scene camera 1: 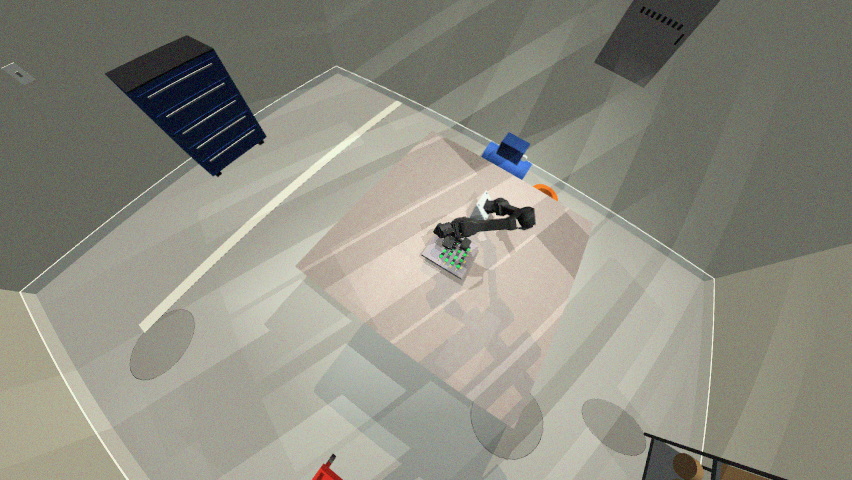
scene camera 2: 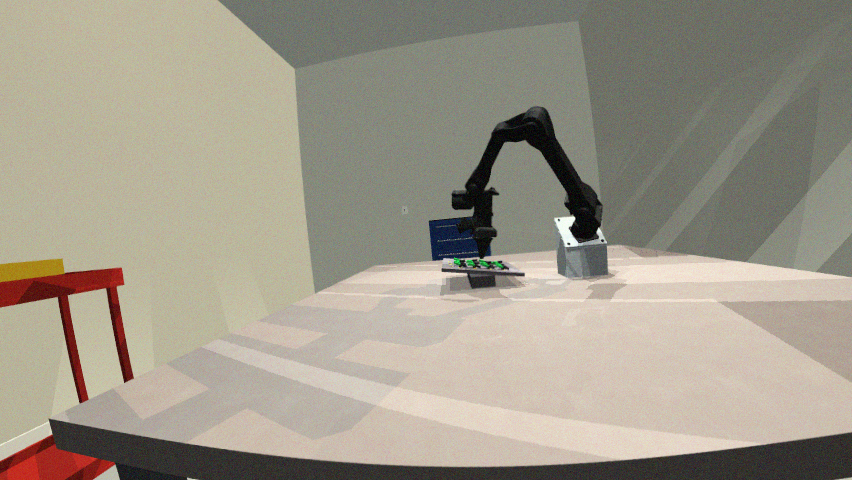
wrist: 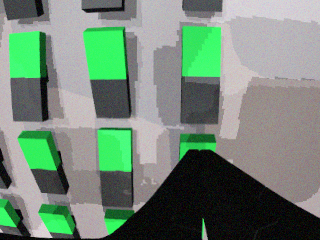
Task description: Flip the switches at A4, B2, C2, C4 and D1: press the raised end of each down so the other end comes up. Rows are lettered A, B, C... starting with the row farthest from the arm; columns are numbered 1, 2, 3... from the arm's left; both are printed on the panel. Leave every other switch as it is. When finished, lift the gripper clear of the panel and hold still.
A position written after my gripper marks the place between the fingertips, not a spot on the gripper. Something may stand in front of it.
My gripper (scene camera 2: 481,258) is shut, holding nothing.
My gripper also shows in the wrist view (wrist: 198,160).
